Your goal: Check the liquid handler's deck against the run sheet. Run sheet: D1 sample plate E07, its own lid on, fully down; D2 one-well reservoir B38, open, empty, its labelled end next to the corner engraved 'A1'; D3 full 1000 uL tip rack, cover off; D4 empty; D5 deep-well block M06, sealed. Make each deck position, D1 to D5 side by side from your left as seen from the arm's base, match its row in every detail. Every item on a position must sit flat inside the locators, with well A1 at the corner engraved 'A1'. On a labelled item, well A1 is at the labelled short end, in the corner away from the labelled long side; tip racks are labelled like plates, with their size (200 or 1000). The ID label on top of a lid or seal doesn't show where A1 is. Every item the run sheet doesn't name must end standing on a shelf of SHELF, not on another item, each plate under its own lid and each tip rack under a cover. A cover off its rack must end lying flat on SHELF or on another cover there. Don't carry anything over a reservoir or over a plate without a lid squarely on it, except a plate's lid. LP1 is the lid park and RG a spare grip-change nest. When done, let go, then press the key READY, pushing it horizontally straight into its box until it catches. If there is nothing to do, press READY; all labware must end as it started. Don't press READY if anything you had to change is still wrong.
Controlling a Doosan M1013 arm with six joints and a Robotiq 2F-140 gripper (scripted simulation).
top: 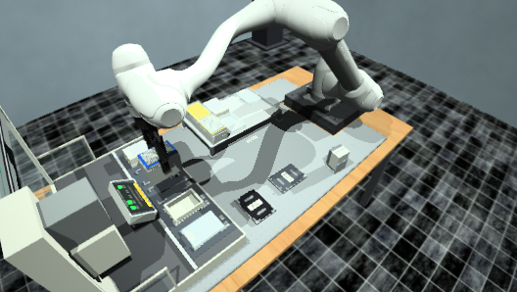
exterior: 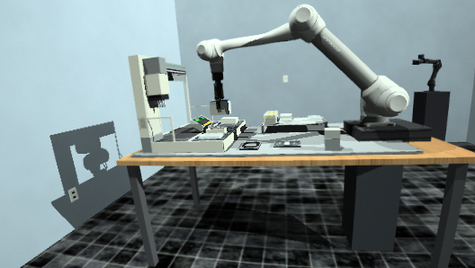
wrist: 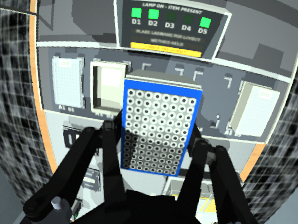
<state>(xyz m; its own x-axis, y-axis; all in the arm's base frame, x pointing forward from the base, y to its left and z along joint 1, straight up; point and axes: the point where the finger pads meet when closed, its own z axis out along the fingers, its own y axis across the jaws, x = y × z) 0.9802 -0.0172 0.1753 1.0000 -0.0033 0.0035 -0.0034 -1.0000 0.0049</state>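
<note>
My hand is 160 mm above the one-well reservoir and 120 mm to the right of it. The rest, counted from my hand: clear cover (330 mm behind, 150 mm to the right, 110 mm below); blue-rimmed tip rack (10 mm to the right, 10 mm behind); white deep-well block (250 mm to the right, 150 mm below).
</note>
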